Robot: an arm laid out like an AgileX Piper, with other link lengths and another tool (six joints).
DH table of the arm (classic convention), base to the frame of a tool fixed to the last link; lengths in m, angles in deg. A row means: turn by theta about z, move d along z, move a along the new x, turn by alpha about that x. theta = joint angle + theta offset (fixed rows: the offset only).
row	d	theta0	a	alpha
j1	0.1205	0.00	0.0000	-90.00
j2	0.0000	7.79	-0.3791	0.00
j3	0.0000	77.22	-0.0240	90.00
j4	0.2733	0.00	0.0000	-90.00
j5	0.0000	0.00	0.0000	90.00
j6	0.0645	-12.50	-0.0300	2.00
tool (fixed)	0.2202	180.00	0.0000	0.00
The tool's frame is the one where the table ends.
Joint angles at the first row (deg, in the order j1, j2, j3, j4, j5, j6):
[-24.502 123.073 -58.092 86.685 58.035 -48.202]
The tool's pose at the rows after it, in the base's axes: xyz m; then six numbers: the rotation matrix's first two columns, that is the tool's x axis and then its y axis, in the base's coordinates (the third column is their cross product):
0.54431, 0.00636, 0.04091, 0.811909, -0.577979, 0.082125, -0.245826, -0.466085, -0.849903
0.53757, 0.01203, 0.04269, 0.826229, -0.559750, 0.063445, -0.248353, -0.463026, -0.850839
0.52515, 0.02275, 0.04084, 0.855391, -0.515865, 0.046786, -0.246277, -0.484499, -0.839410
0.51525, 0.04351, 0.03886, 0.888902, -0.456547, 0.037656, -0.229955, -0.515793, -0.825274
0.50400, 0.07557, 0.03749, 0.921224, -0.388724, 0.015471, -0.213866, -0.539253, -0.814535
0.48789, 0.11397, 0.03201, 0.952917, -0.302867, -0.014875, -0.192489, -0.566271, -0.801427
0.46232, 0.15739, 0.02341, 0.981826, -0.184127, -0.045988, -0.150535, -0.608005, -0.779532
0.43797, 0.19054, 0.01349, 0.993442, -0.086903, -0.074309, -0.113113, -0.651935, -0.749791
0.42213, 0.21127, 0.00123, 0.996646, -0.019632, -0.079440, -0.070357, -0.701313, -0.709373
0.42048, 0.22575, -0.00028, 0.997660, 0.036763, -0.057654, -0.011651, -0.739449, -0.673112
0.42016, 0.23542, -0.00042, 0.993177, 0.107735, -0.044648, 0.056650, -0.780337, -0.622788
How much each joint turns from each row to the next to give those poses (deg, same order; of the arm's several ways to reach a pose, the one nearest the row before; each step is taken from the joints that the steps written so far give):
[0.000 -0.305 0.001 -1.453 0.169 0.547]
[0.001 -0.374 -0.001 -1.878 0.956 1.577]
[0.554 -0.615 0.000 -3.656 0.495 1.972]
[2.119 -0.547 -0.254 -3.109 0.000 1.758]
[3.548 -0.543 -0.058 -2.338 0.048 2.338]
[4.466 -0.062 -0.050 -2.450 0.049 2.331]
[5.515 0.000 -0.001 -3.511 -0.051 2.346]
[5.069 -0.047 -0.002 -3.299 -0.860 2.667]
[4.285 0.000 -0.063 -2.787 -2.393 2.033]
[3.360 -0.341 -1.990 -3.291 -1.544 2.719]
[3.065 -0.120 -3.486 -5.954 -0.269 4.624]

